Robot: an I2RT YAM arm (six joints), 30 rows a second.
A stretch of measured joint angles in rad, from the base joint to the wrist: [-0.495 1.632 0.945 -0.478 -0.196 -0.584]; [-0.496 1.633 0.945 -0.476 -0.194 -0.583]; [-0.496 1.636 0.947 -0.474 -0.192 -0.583]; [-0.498 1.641 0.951 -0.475 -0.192 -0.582]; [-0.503 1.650 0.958 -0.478 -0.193 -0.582]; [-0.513 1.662 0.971 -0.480 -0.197 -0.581]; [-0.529 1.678 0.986 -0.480 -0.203 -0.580]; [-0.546 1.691 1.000 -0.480 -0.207 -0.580]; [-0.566 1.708 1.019 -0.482 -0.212 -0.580]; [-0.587 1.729 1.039 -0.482 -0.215 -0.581]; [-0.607 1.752 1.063 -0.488 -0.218 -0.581]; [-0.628 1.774 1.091 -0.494 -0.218 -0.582]
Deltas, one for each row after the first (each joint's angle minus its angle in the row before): [-0.001 0.001 0.000 0.002 0.002 0.001]; [0.000 0.003 0.002 0.002 0.002 0.000]; [-0.002 0.005 0.004 -0.001 0.000 0.001]; [-0.005 0.009 0.007 -0.003 -0.001 0.000]; [-0.010 0.012 0.013 -0.002 -0.004 0.001]; [-0.016 0.016 0.015 0.000 -0.006 0.001]; [-0.017 0.013 0.014 0.000 -0.004 0.000]; [-0.020 0.017 0.019 -0.002 -0.005 0.000]; [-0.021 0.021 0.020 0.000 -0.003 -0.001]; [-0.020 0.023 0.024 -0.006 -0.003 0.000]; [-0.021 0.022 0.028 -0.006 0.000 -0.001]
